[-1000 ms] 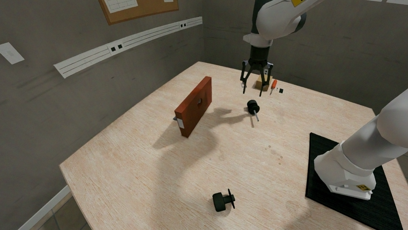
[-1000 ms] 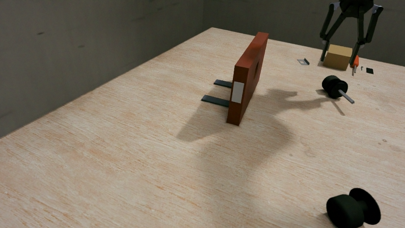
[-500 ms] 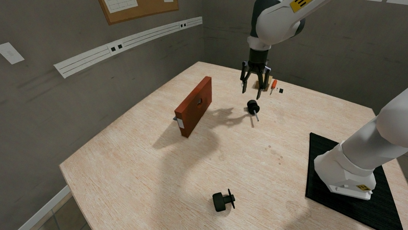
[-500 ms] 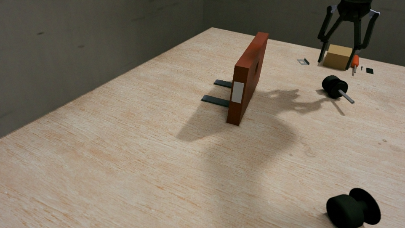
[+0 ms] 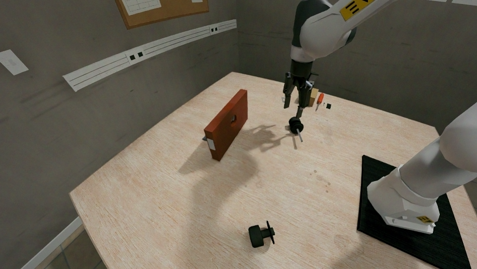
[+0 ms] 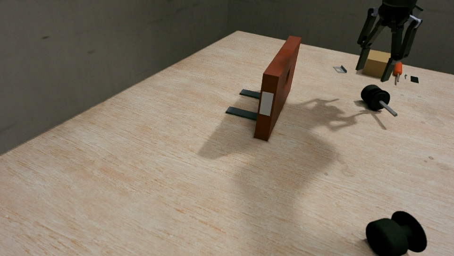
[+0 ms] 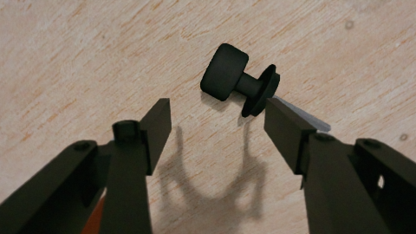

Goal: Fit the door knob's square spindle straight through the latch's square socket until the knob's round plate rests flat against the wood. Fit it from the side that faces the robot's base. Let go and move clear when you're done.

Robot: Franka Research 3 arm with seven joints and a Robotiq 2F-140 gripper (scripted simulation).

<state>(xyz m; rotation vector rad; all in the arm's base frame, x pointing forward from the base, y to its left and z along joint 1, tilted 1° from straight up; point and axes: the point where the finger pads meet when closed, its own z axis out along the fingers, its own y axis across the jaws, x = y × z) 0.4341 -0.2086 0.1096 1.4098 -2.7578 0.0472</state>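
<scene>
Right now the black door knob is 9 cm below my hand, 4 cm behind it and 2 cm to the left of it. Also, from my hand: red-brown wooden door slab (22 cm ahead, 18 cm to the left, 3 cm below); grey latch plate (33 cm to the left, 21 cm ahead, 2 cm below); tan box (31 cm to the right, 9 cm below, 4 cm behind).
</scene>
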